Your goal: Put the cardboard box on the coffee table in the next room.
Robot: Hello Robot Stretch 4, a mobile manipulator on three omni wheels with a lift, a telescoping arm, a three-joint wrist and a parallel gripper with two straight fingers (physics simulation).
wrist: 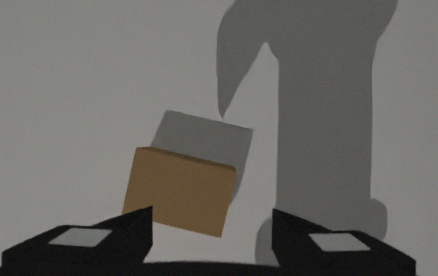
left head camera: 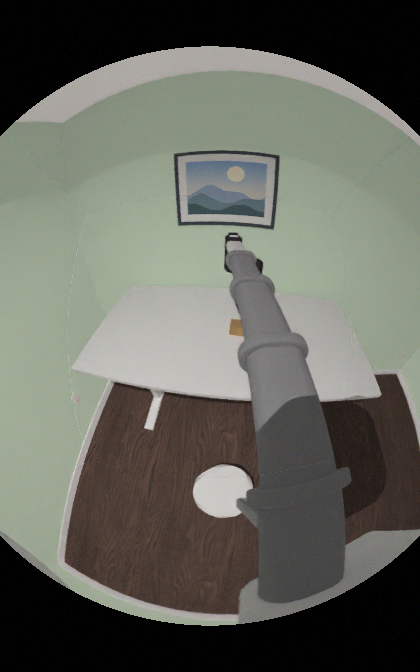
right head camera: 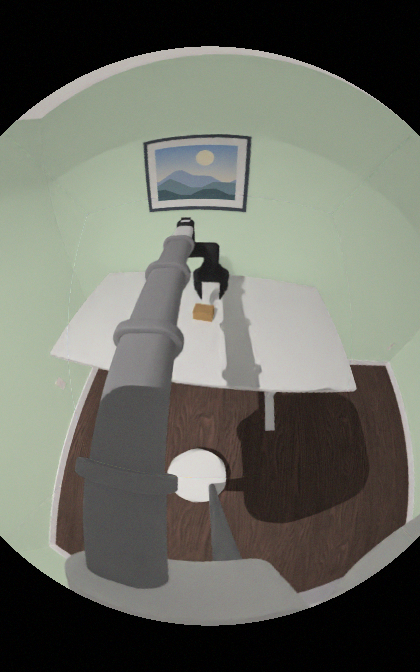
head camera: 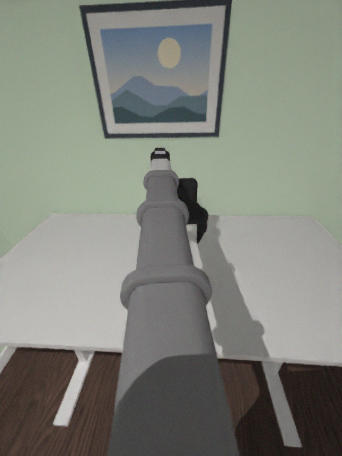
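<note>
The cardboard box (left head camera: 236, 327) (right head camera: 203, 312) (wrist: 180, 192) is a small brown block on the white table. The arm partly covers it in the left head camera view and hides it in the head camera view. My gripper (right head camera: 211, 297) (wrist: 212, 227) is open and empty, pointing down above the table. In the wrist view the box lies ahead of the fingertips, left of their middle and slightly turned, with its near left corner behind the left finger. The coffee table does not show in these views.
The white table (head camera: 55, 280) (left head camera: 160, 330) (right head camera: 295, 330) stands against a green wall under a framed picture (head camera: 160, 130) (left head camera: 227, 224) (right head camera: 198, 206). A round white object (left head camera: 220, 490) (right head camera: 195, 475) is on the dark wood floor in front of the table, near my base.
</note>
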